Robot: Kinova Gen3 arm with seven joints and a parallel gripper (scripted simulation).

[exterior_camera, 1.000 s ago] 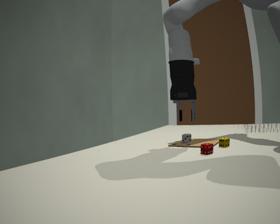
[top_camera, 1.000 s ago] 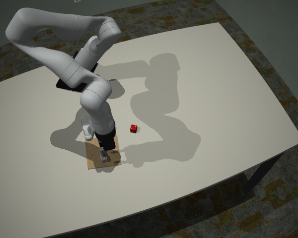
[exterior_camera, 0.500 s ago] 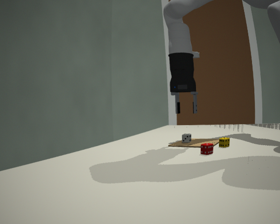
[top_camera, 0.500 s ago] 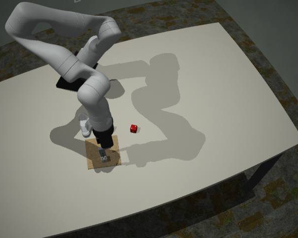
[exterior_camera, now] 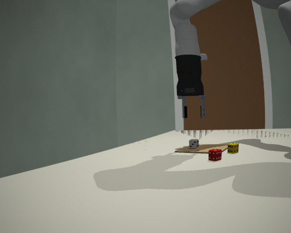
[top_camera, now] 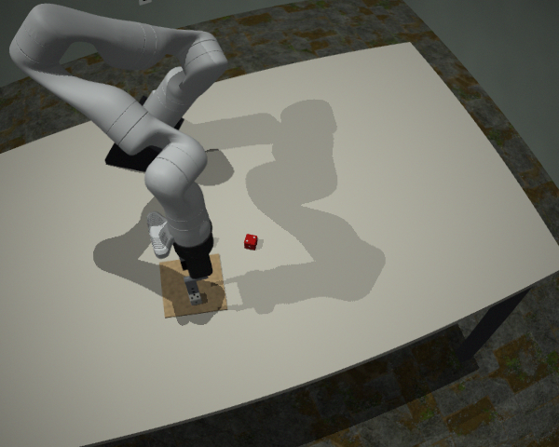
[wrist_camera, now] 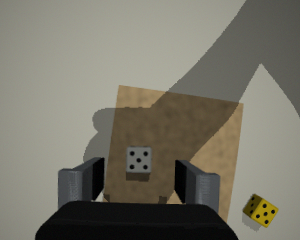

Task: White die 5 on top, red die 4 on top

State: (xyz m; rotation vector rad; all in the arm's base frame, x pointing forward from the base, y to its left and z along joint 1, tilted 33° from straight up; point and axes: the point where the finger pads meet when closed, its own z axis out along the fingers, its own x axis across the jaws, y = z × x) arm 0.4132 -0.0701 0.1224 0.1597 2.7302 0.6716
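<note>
My gripper is now 10 cm past the red die, 15 cm to the right of it and 10 cm above it. From my hand the other things lie so: white die: 10 cm below; brown mat: 4 cm behind, 11 cm below; yellow die: 13 cm behind, 6 cm to the left, 10 cm below.
</note>
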